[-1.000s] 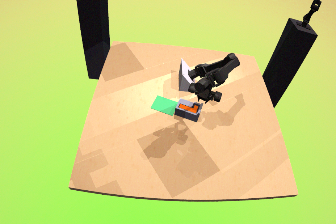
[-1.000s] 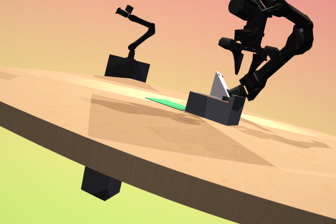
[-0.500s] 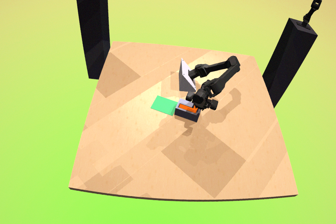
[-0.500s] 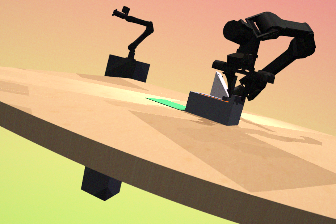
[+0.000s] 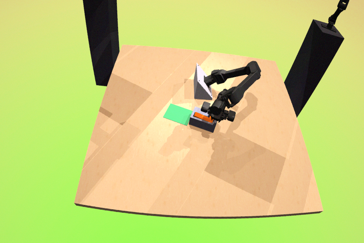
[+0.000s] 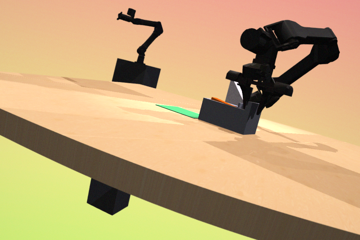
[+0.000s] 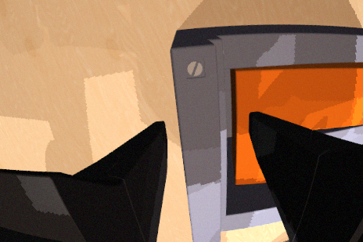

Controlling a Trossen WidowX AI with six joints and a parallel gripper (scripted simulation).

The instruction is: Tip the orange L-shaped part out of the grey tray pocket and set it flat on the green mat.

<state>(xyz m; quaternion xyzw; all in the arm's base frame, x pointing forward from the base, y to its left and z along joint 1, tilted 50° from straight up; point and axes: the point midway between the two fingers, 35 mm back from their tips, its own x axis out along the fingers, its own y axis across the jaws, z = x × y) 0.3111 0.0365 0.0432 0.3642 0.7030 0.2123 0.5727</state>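
My gripper tip is 20 mm past the orange L-shaped part, 50 mm to the left of it and 10 mm above it. From my gripper tip the other things lie so: green mat: 70 mm behind, 210 mm to the right, 70 mm below.
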